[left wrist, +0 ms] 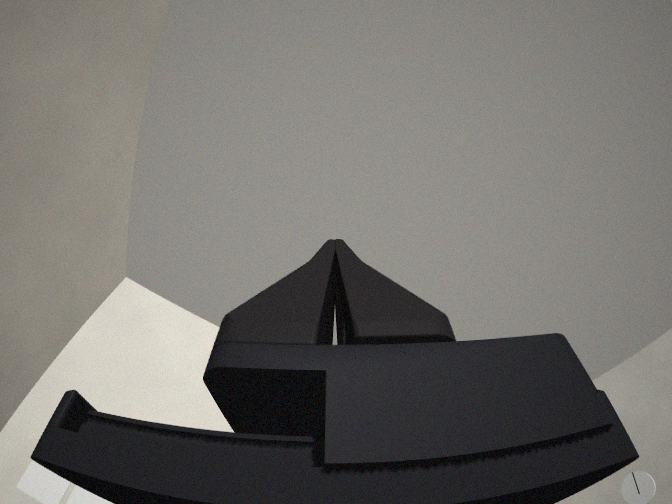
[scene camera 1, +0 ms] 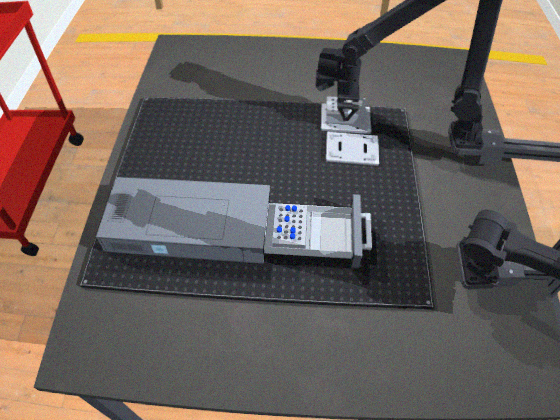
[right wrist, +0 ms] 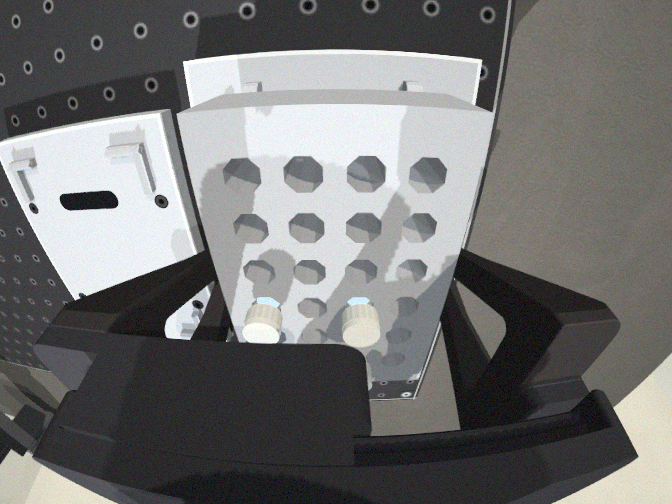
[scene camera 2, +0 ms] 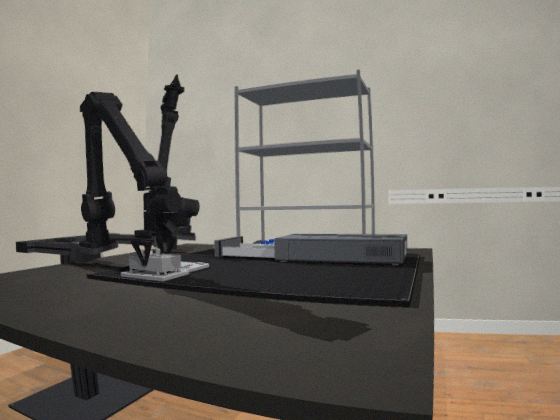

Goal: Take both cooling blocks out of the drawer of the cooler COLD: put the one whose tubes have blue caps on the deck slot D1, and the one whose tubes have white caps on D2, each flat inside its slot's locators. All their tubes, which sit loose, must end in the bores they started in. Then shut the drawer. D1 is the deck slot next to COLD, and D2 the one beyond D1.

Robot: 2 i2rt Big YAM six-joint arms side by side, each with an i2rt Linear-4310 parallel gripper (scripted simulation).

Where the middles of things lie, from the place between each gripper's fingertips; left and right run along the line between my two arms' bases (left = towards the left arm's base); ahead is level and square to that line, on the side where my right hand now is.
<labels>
My right hand is 4 cm above the slot D2 [right wrist: 208, 80]. From my right hand the other things lie so: slot D1 [scene camera 1: 352, 145] (4 cm behind, 14 cm to the left, 4 cm below).
The slot D1 lies 93 cm below my left hand, 65 cm to the right of it and 61 cm ahead of it. From my left hand the other things lie so: slot D2 (93 cm below, 78 cm to the right, 65 cm ahead).
</labels>
